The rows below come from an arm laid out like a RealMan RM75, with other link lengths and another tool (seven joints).
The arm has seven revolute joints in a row. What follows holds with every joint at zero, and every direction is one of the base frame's. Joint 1 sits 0.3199 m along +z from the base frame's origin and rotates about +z. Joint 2 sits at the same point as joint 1 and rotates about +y. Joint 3 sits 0.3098 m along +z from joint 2 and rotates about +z. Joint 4 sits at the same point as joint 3 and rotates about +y. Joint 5 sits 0.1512 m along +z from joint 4 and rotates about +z. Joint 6 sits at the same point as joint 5 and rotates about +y. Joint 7 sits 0.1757 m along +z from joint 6 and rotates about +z. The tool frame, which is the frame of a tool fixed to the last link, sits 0.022 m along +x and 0.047 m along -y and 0.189 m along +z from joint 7; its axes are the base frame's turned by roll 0, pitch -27.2 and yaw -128.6 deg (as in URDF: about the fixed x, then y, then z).
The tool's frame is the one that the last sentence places.
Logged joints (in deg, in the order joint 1, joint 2, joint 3, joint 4, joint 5, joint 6, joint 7), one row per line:
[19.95 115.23 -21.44 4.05 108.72 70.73 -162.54]
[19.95 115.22 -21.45 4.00 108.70 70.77 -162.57]
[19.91 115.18 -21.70 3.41 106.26 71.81 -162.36]
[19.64 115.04 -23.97 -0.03 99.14 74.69 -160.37]
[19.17 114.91 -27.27 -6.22 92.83 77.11 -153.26]
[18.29 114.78 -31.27 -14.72 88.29 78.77 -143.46]
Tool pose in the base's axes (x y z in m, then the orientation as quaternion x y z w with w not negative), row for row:
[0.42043 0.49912 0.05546 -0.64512 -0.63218 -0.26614 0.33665]
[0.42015 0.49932 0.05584 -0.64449 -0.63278 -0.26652 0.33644]
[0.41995 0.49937 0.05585 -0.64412 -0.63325 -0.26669 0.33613]
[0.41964 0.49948 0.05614 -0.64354 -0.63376 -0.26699 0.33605]
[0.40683 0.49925 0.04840 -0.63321 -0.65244 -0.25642 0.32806]
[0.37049 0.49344 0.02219 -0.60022 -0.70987 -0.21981 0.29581]
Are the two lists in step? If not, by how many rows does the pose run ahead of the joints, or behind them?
The pose runs 2 rows behind the joints: the pose in row i belongs to the joints in row i - 2.
